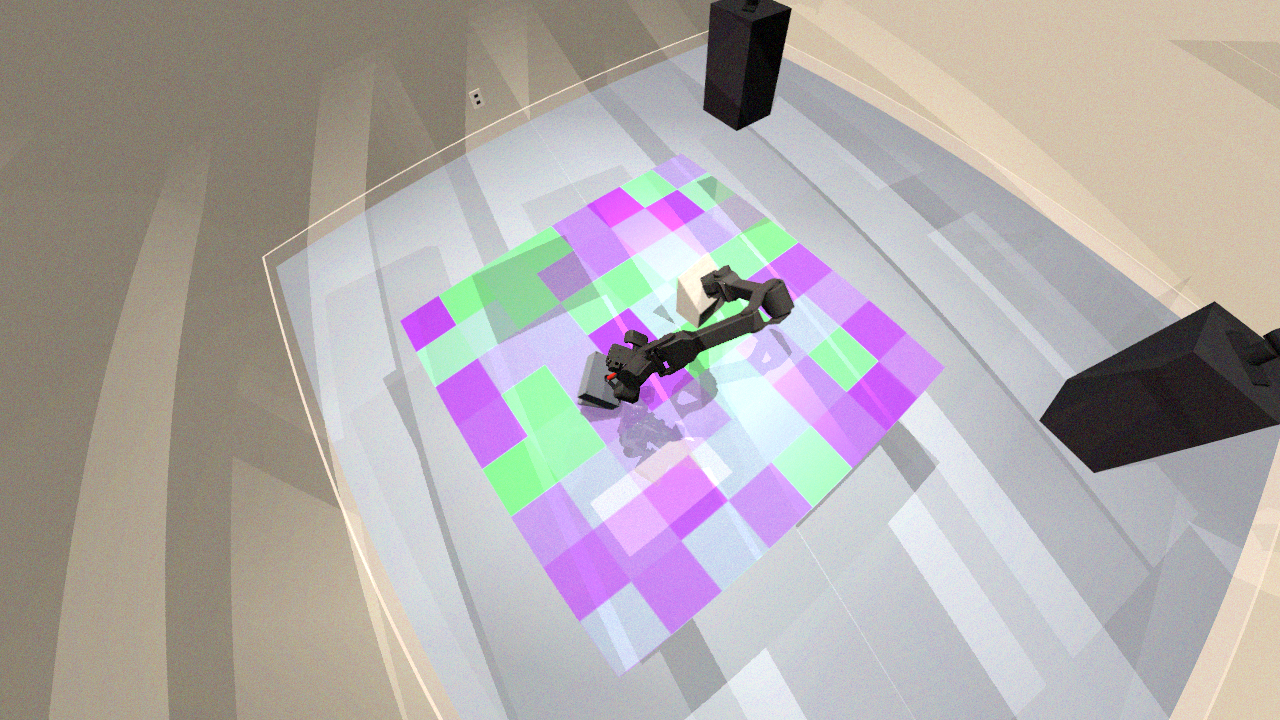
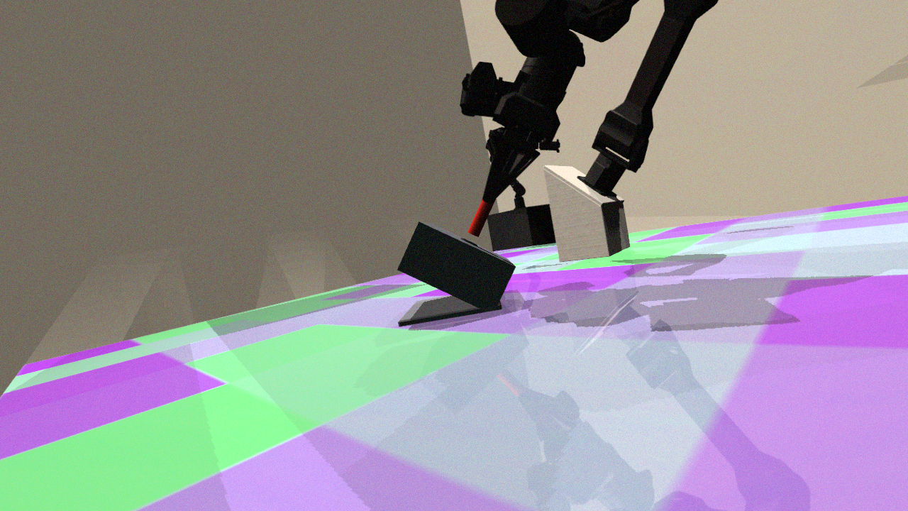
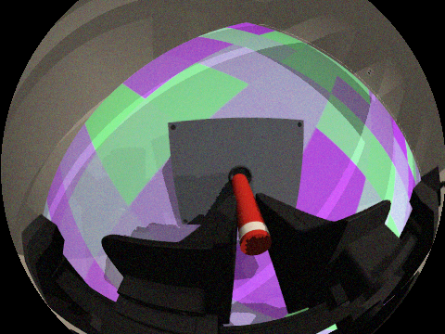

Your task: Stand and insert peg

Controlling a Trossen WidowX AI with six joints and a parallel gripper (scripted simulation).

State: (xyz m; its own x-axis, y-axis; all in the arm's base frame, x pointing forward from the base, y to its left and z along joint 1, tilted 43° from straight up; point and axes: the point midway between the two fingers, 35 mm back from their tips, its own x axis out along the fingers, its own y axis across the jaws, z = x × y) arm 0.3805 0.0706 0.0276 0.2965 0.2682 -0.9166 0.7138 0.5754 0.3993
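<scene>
The peg is 10 mm to the left of my gripper tip, 10 mm behind it and 10 mm above it. The rest, counted from my gripper tip: sloped panel 60 mm below, 30 mm to the right, 30 mm ahead.
</scene>
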